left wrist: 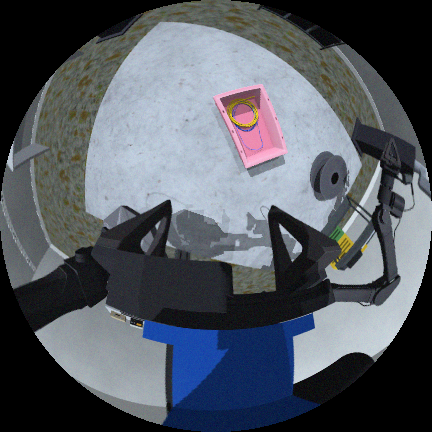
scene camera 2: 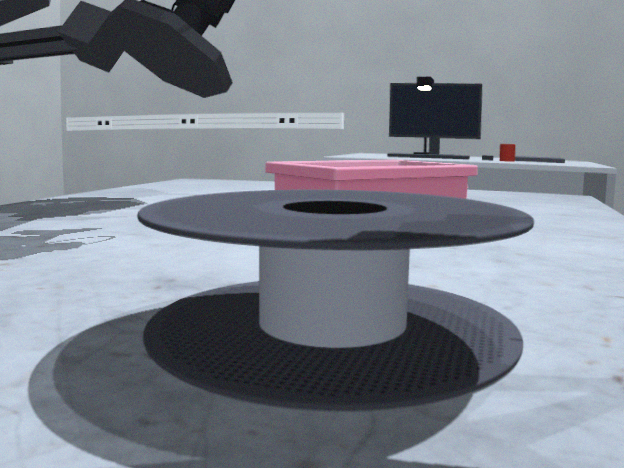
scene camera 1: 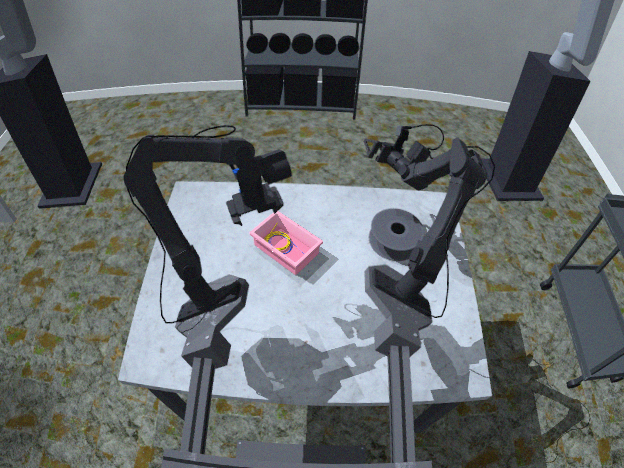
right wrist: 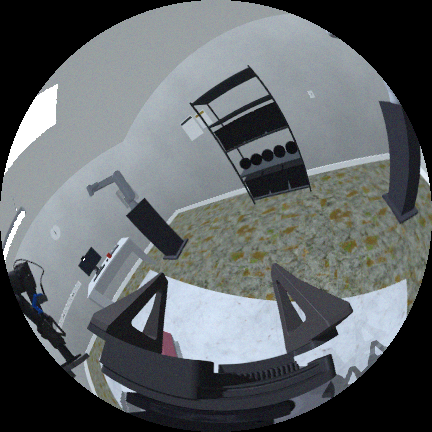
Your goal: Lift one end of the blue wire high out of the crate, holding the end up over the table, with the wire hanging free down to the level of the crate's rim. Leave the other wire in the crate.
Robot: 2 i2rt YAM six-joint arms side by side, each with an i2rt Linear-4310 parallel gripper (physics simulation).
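Note:
The pink crate stands on the table. In it the yellow wire lies coiled toward one end. The blue wire lies partly under the yellow coil, and a thin blue loop reaches toward the crate's other end; its ends are hard to make out. My left gripper is open and empty, above the table beside the crate's far left end in scene camera 1. My right gripper is open and empty, raised well away from the crate.
A large grey spool stands on the table to the right of the crate in scene camera 1, beside the right arm. A shelf rack, two dark pedestals and a cart stand on the floor beyond the table.

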